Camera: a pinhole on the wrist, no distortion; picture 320 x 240 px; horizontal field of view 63.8 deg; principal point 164.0 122.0 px. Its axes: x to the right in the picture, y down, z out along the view. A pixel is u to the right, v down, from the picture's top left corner.
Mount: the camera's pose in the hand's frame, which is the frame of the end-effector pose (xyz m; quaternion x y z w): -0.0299 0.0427 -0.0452 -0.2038 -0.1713 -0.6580 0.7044
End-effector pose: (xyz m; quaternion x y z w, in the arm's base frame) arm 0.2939 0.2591 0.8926 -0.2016 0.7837 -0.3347 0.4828
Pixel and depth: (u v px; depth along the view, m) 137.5 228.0 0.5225
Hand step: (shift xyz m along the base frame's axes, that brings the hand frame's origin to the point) 0.2377 0.0112 -0.4979
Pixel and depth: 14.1 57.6 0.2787
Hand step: 0.1525 0.2517 -0.2020
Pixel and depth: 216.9 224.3 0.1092
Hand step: 0.0435 0.0263 -0.0877
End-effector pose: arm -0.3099 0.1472 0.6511 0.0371 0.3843 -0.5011 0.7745
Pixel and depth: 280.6 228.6 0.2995
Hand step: 0.2446 -0.1623 0.0927
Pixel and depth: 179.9 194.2 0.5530
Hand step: 0.5181 -0.1491 0.1170
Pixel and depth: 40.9 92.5 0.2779
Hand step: 0.2976 0.1389 0.0326
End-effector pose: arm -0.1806 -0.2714 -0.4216 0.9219 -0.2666 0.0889 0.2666
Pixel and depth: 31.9 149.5 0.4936
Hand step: -0.2585 -0.5092 0.0272
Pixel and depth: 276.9 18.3 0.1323
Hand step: -0.0923 -0.0627 -0.0825
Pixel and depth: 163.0 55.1 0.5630
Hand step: -0.3014 -0.4019 -0.2801
